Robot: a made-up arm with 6 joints.
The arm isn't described. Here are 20 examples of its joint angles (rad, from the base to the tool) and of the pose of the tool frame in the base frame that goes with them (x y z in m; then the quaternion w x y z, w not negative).
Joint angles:
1: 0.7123 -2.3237 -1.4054 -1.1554 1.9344 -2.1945
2: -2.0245 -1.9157 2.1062 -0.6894 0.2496 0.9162
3: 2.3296 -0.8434 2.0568 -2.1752 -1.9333 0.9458
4: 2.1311 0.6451 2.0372 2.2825 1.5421 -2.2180
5: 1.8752 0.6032 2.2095 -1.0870 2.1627 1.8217
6: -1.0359 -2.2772 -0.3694 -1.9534 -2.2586 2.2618
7: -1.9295 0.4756 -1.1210 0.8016 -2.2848 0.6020
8: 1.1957 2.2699 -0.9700 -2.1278 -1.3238 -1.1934
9: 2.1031 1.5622 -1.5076 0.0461 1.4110 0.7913
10: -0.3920 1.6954 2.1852 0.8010 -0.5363 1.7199
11: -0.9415 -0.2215 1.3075 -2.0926 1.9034 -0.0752
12: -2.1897 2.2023 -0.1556 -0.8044 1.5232 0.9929
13: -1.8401 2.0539 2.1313 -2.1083 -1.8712 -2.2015
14: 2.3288 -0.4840 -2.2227 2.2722 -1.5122 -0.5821
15: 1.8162 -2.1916 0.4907 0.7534 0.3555 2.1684
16: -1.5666 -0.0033 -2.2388 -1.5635 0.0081 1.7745
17: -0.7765 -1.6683 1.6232 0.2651 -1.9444 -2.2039
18: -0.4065 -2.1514 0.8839 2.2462 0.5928 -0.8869
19: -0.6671 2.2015 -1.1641 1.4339 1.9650 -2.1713
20: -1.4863 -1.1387 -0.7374 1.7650 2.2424 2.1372
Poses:
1: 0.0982 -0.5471 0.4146 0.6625 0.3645 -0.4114 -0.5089
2: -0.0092 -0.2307 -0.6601 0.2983 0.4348 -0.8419 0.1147
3: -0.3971 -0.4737 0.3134 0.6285 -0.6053 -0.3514 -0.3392
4: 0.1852 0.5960 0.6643 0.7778 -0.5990 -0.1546 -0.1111
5: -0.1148 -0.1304 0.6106 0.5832 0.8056 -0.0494 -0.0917
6: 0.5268 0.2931 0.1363 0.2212 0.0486 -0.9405 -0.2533
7: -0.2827 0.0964 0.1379 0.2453 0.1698 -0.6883 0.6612
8: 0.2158 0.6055 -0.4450 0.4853 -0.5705 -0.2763 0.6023
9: 0.0229 -0.0752 -0.0948 0.1926 0.3578 -0.8304 0.3813
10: 0.6006 0.4125 -0.2660 0.4062 -0.7777 0.4708 0.0926
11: -0.5282 0.4059 0.0405 0.6974 -0.0123 -0.2302 -0.6786
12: -0.0388 -0.0457 0.2207 0.4719 -0.5256 0.3232 0.6297
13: 0.6995 -0.4972 -0.2199 0.6562 -0.4664 -0.2057 -0.5564
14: -0.2354 0.3156 -0.3105 0.7893 -0.0613 0.2164 0.5713
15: 0.4203 -0.0581 0.6925 0.8372 -0.3152 0.0945 -0.4368
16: -0.3175 -0.5001 0.1735 0.9376 0.3317 -0.0356 0.0977
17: 0.2313 0.5074 -0.1790 0.8914 -0.2405 0.0953 -0.3721
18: 0.1289 1.0741 0.2276 0.0728 0.1903 0.7474 0.6323
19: -0.3258 -0.0852 -0.2518 0.3550 -0.0540 -0.9152 -0.1830
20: 0.4110 0.6211 -0.2858 0.0915 -0.7045 -0.6991 -0.0819
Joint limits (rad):
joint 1: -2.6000..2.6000
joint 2: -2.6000..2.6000
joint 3: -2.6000..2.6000
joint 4: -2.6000..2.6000
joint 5: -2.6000..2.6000
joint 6: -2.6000..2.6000
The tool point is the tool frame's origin. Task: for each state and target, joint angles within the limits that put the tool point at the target. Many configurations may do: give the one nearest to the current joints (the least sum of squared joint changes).
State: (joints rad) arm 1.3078 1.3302 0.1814 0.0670 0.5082 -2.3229
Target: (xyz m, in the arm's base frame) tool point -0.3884 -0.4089 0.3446
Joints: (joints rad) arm 1.7064 0.6834 0.7984 -0.3365 0.2929 -2.3486
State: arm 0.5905 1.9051 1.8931 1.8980 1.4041 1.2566
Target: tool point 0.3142 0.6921 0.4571
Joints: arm 0.8174 1.5603 0.9099 1.3356 1.3934 1.3752
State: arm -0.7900 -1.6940 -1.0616 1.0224 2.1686 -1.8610
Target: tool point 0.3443 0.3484 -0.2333
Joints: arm -0.5965 -1.6670 -0.3685 1.3096 2.2182 -1.7042
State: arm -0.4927 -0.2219 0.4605 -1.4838 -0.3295 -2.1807
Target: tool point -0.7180 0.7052 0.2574
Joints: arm -0.3121 -0.0961 0.8329 -2.3088 -0.0271 -1.7244
